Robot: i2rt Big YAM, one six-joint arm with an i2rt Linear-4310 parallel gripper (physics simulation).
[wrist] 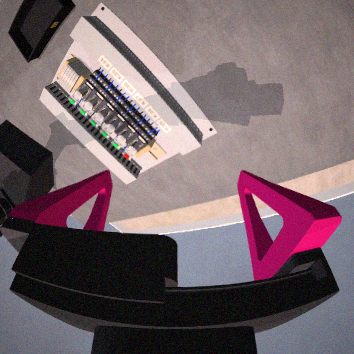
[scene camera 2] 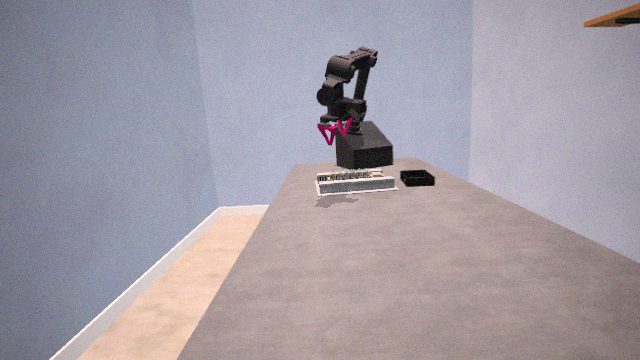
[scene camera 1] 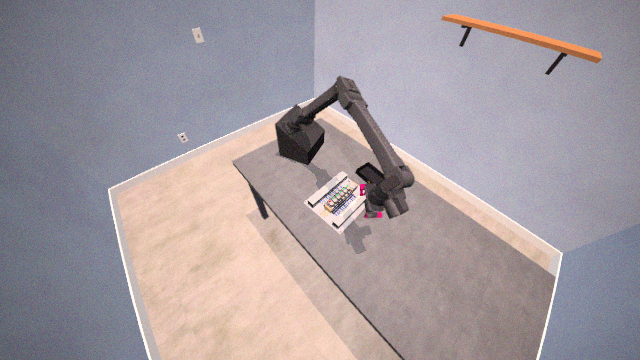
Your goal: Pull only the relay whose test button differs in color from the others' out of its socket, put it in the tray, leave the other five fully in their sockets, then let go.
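Places are measured from the arm's base along level axes (x back, y right, z up), in centimetres.
Pixels of known places: gripper, between the fingertips: (wrist: pixel 174 177) (scene camera 2: pixel 337 140) (scene camera 1: pixel 363 206); arm's base, origin of its link: (wrist: pixel 7 206) (scene camera 2: pixel 351 130) (scene camera 1: pixel 292 126).
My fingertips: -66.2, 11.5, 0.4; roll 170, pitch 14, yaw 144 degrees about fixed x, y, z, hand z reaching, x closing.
For each thing: its top centre in the pictures, then the offset to it from my fingertips, as dx, dy, dz. "spot": a spot on its surface instead.
- white panel, a spot on its surface: (wrist: pixel 172 145) spot: +12.3, +7.1, -21.1
- relay with the red test button, centre of its top: (wrist: pixel 128 154) +16.6, +1.8, -14.4
- black tray, centre of its top: (wrist: pixel 29 19) (scene camera 2: pixel 416 173) (scene camera 1: pixel 371 173) +16.6, -34.1, -17.8
Six relays (wrist: pixel 106 124) stand in a row of sockets on the white panel (scene camera 1: pixel 318 216) (scene camera 2: pixel 357 186) (wrist: pixel 172 145). The relay with the red test button (wrist: pixel 126 156) is at the row's end farthest from the tray in the wrist view; the others' buttons are green. All appear seated. The black tray (scene camera 1: pixel 363 167) (scene camera 2: pixel 420 181) (wrist: pixel 45 40) sits beside the panel; no relay shows in its visible part. My gripper (scene camera 1: pixel 368 202) (scene camera 2: pixel 337 139) (wrist: pixel 174 177) is open and empty, well above the panel. In the wrist view the relays lie left of and beyond the gap between its magenta fingers.
Raised grey wire ducts (wrist: pixel 145 80) run along both long sides of the relay row. A block of terminals (wrist: pixel 75 72) stands at the row's tray end. The arm's black base (scene camera 1: pixel 300 140) (scene camera 2: pixel 367 150) stands at the table's end. An orange shelf (scene camera 1: pixel 522 37) is on the wall.
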